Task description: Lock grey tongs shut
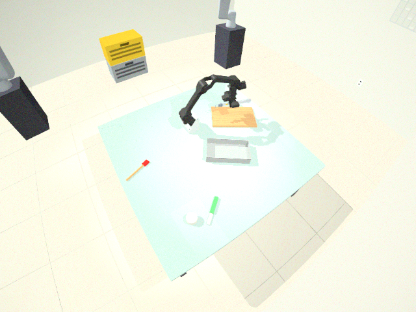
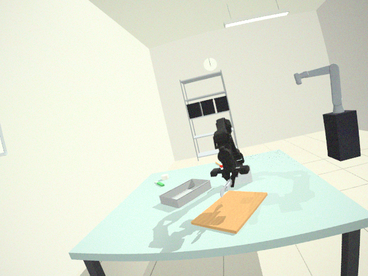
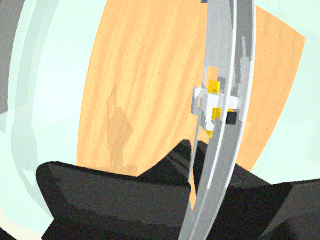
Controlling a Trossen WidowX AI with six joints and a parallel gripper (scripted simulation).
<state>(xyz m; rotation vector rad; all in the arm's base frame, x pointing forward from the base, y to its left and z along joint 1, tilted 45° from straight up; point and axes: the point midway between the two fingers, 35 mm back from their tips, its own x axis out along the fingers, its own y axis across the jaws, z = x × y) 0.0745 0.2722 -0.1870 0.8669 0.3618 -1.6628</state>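
My gripper tip is now 4 cm below the yellow lock piece, 3 cm to the left of it and 1 cm past it. From my gripper tip the other things lie so: grey roasting tin (29 cm ahead, 25 cm to the right, 8 cm below); red-headed spatula (82 cm to the right, 10 cm below, 5 cm ahead); wooden board (10 cm below, 3 cm to the left, 2 cm ahead).
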